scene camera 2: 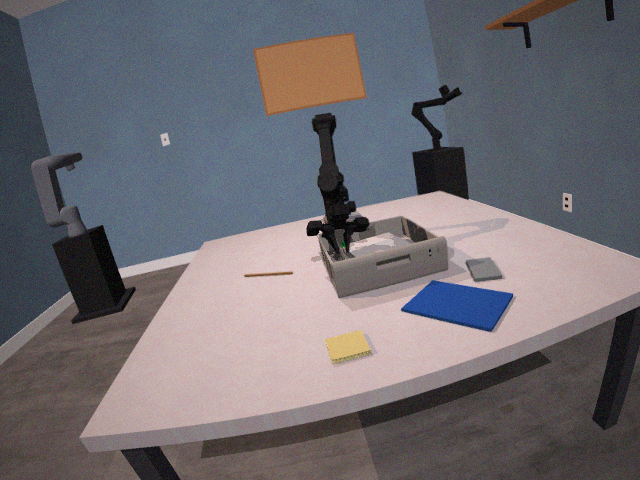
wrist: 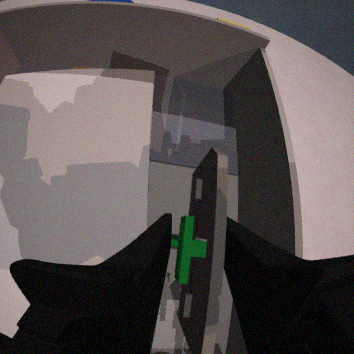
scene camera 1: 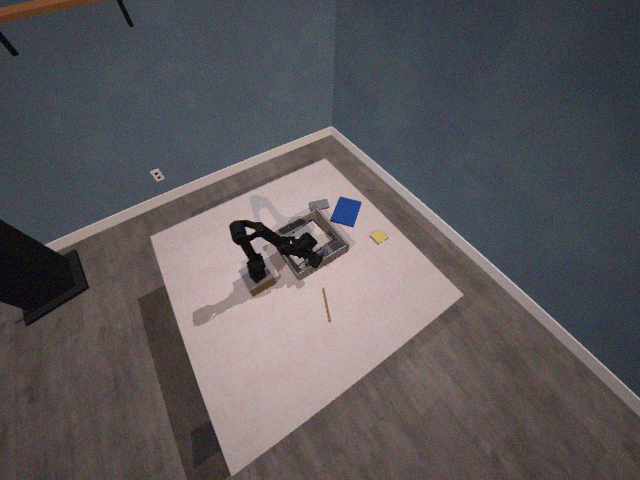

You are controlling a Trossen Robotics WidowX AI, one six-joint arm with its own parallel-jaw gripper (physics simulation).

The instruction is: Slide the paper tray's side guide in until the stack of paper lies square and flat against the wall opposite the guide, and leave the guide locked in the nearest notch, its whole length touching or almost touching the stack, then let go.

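Places are measured from the arm's base along level axes (x back, y right, z up), in millimetres.
Pixels of known places: gripper, fingertip midpoint: (wrist: 192, 219) (scene camera 1: 316, 255); arm's base at its link origin: (scene camera 1: 258, 275).
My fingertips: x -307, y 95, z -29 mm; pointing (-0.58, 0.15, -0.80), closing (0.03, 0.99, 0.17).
For each thing: its top centre in the pictures, then the offset to it from my fingertips. "spot": a spot on its surface instead.
- grey paper tray at its top centre: (wrist: 5, 139) (scene camera 2: 373, 233) (scene camera 1: 308, 237) dx -28, dy -94, dz +42 mm
- white paper stack at its top centre: (wrist: 32, 186) (scene camera 2: 381, 248) (scene camera 1: 305, 241) dx -20, dy -115, dz -13 mm
- dark side guide at a spot on its surface: (wrist: 207, 197) spot: dx -11, dy +6, dz +12 mm
- blue book at its top centre: (scene camera 2: 458, 301) (scene camera 1: 346, 210) dx -375, dy -136, dz -46 mm
- small grey pad at its top centre: (scene camera 2: 483, 267) (scene camera 1: 319, 204) dx -279, dy -291, dz -44 mm
- yellow notepad at its top centre: (scene camera 2: 346, 343) (scene camera 1: 379, 235) dx -383, dy +131, dz -43 mm
- pencil at its top centre: (scene camera 2: 267, 273) (scene camera 1: 326, 304) dx +129, dy +226, dz -47 mm
The grey paper tray (scene camera 1: 330, 222) (scene camera 2: 385, 277) (wrist: 261, 140) stands on the white table beside the arm's base. A white paper stack (scene camera 2: 381, 244) (wrist: 88, 123) lies inside it, on the left in the wrist view. The dark side guide (wrist: 207, 197) stands upright, with a strip of bare tray floor between it and the stack. Its green cross-shaped tab (wrist: 187, 249) (scene camera 2: 342, 245) faces the stack. My gripper (scene camera 1: 314, 260) (scene camera 2: 341, 252) (wrist: 192, 219) reaches down into the tray. Its fingers straddle the guide and tab with a gap on each side, so it is open and grips nothing.
A blue book (scene camera 1: 346, 210) (scene camera 2: 458, 304) and a small grey pad (scene camera 1: 319, 205) (scene camera 2: 484, 269) lie next to the tray. A yellow notepad (scene camera 1: 379, 236) (scene camera 2: 348, 346) and a pencil (scene camera 1: 326, 304) (scene camera 2: 268, 274) lie farther off. Another arm on a black pedestal (scene camera 2: 439, 171) stands behind the table.
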